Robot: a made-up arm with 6 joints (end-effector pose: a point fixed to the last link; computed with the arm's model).
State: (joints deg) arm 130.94 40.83 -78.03 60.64 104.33 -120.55
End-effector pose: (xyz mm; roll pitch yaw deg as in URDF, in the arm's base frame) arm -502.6 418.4 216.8 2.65 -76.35 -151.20
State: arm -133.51 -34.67 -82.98 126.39 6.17 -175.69
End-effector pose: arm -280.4 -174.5 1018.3 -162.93 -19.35 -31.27
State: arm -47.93 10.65 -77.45 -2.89 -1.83 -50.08
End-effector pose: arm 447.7 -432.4 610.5 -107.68 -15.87 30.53
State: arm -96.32 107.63 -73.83 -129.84 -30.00 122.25
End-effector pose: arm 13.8 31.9 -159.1 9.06 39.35 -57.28
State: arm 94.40 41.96 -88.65 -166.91 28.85 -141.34
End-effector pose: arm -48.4 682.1 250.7 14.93 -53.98 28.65
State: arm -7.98 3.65 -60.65 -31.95 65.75 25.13
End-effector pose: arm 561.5 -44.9 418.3 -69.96 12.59 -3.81
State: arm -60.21 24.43 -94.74 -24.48 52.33 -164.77
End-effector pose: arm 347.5 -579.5 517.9 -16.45 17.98 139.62
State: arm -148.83 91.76 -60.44 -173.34 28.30 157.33
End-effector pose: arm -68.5 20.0 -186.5 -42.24 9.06 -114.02
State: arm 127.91 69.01 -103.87 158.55 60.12 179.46
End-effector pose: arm -436.5 568.8 80.3 -129.50 -59.39 -127.63
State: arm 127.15 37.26 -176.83 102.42 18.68 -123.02
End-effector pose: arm -245.6 358.7 1085.9 175.86 -21.87 -93.74
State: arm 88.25 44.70 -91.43 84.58 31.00 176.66
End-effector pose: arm 1.0 731.0 284.8 -92.98 2.33 -144.89
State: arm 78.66 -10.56 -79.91 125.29 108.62 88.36
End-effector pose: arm 22.2 548.8 876.1 101.34 41.11 145.43
